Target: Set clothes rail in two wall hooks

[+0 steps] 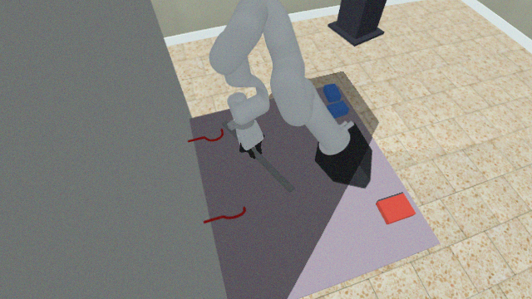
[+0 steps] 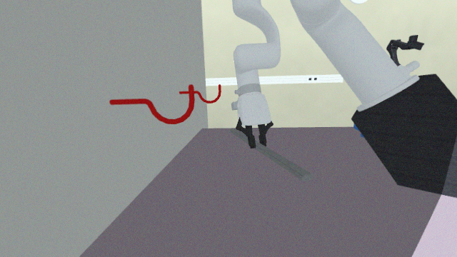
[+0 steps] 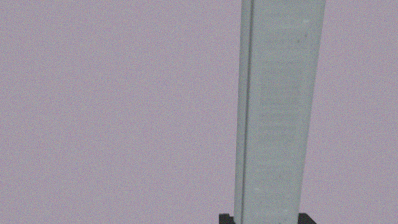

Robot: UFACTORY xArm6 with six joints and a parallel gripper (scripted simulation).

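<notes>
The grey clothes rail lies 2 cm below my hand. From my hand the other things lie so: red flat block 33 cm behind, 52 cm to the left, 1 cm below; grey wall 31 cm ahead, 7 cm to the left, 40 cm above.
</notes>
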